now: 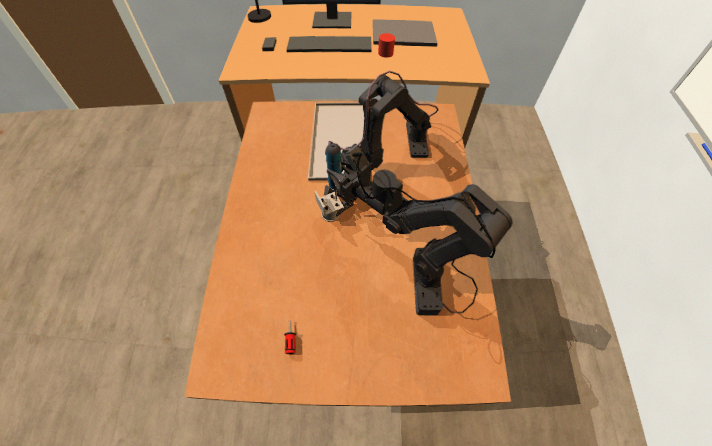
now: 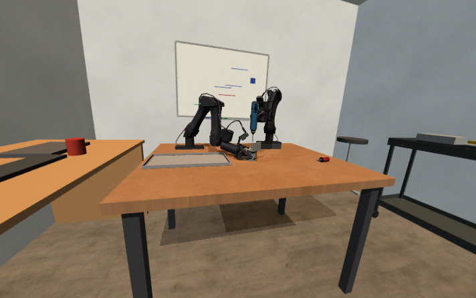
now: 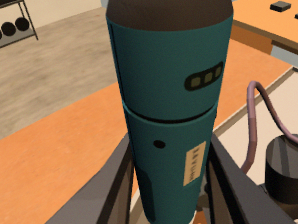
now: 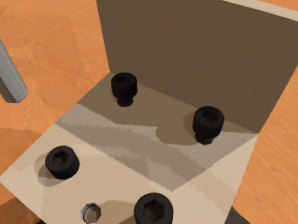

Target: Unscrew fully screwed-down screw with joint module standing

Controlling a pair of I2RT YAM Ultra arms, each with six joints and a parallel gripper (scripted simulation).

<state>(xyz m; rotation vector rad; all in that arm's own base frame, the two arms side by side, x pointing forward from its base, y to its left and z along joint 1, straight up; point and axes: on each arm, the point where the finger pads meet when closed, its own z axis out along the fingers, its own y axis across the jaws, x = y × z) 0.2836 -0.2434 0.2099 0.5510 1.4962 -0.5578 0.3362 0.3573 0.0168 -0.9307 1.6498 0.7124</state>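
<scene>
My right hand is 50 mm below the l-shaped bracket. Round my right hand: small red screwdriver: 430 mm to the left, 80 mm ahead, 10 mm below; then grey bit: 100 mm above, 20 mm behind, 10 mm to the left; then grey tray: 360 mm to the right, 20 mm below.
</scene>
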